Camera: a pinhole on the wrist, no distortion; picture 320 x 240 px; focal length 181.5 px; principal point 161.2 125.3 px. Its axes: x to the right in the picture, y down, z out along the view. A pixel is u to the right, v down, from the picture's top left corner.
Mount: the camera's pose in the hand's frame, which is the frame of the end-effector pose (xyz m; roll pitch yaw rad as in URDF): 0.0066 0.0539 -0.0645 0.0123 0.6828 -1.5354
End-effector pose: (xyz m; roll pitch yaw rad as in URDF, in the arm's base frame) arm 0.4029 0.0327 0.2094 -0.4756 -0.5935 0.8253
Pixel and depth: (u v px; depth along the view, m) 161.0 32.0 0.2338
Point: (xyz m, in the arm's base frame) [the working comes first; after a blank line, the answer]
In the camera's frame: -0.0003 -0.1202 0.2338

0.3087 -0.1179 0.2693
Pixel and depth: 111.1 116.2 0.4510
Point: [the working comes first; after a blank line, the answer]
In the camera's frame: -0.1245 -0.0226 0.4510

0.2141 -0.1029 0.5203
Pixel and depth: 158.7 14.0 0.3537
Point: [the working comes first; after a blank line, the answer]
In the camera's frame: -0.0049 -0.2169 0.3537

0.2268 -0.2405 0.3143
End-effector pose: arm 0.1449 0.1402 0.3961 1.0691 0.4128 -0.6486
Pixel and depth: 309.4 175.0 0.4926
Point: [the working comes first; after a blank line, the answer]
In the camera's frame: 0.4022 0.1349 0.4926

-0.0872 -0.0965 -0.0922
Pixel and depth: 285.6 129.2 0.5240
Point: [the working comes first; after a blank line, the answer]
In the camera's frame: 0.3591 0.0113 0.5240

-0.1912 -0.0670 -0.0119
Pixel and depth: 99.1 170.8 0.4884
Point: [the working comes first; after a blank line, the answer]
In the camera's frame: -0.1671 0.1224 0.4884

0.0118 -0.2953 0.4322
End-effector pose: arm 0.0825 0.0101 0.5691 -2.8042 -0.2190 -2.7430
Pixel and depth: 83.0 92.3 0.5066
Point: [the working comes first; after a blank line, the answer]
In the camera's frame: -0.2183 -0.0921 0.5066

0.1749 -0.2195 0.1537
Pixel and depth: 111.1 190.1 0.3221
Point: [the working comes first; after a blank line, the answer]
In the camera's frame: -0.0889 0.1150 0.3221

-0.0088 -0.1945 0.3972
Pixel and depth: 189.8 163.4 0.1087
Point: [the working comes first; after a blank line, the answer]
In the camera's frame: 0.0171 0.0228 0.1087

0.0659 -0.0282 0.5762
